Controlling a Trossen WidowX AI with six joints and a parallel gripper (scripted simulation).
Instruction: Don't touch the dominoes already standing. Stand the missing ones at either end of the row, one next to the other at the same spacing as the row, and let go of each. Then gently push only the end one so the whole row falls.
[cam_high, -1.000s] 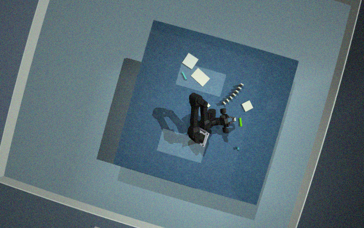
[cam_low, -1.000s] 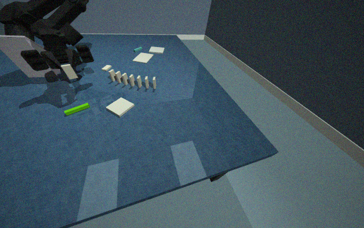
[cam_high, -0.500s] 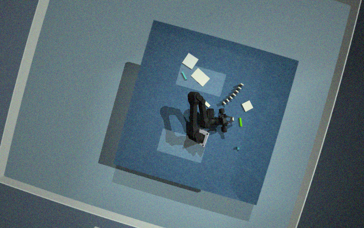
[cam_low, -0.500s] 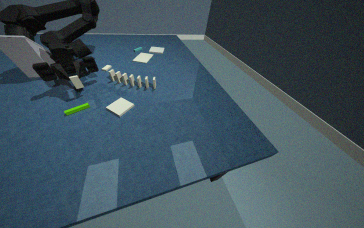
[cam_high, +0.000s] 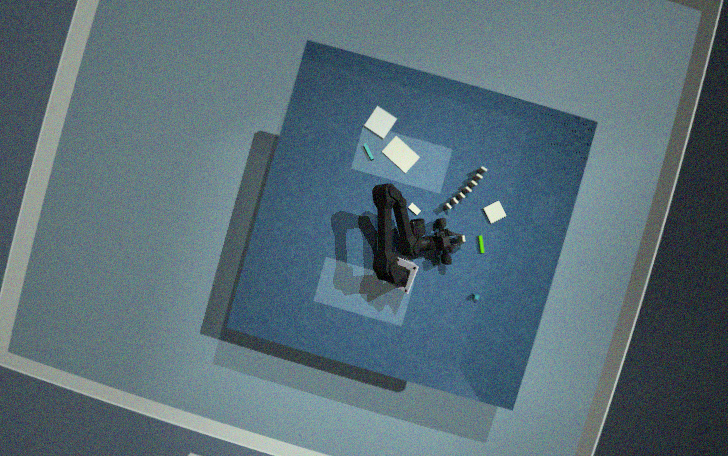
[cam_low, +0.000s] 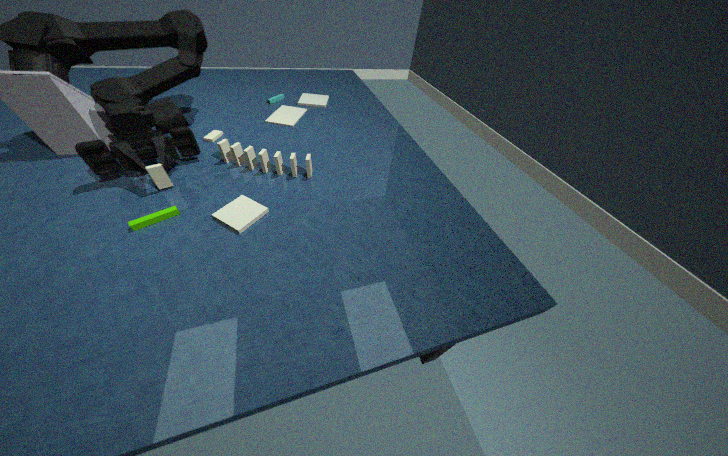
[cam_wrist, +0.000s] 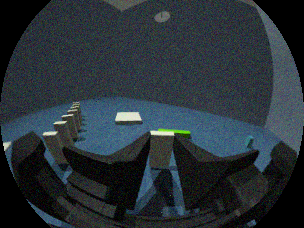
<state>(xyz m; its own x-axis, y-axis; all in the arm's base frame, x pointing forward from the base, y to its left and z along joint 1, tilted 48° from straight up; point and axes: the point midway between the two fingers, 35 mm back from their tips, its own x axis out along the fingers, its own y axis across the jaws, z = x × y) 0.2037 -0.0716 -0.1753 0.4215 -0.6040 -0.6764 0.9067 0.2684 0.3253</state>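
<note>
Right now my gripper tip is 9 cm to the left of the green bar and 4 cm above it. Round my gripper tip: teal bar: 48 cm to the left, 23 cm ahead, 4 cm below; white square tile: 15 cm ahead, 11 cm to the right, 5 cm below; teal cube: 22 cm behind, 13 cm to the right, 4 cm below.
</note>
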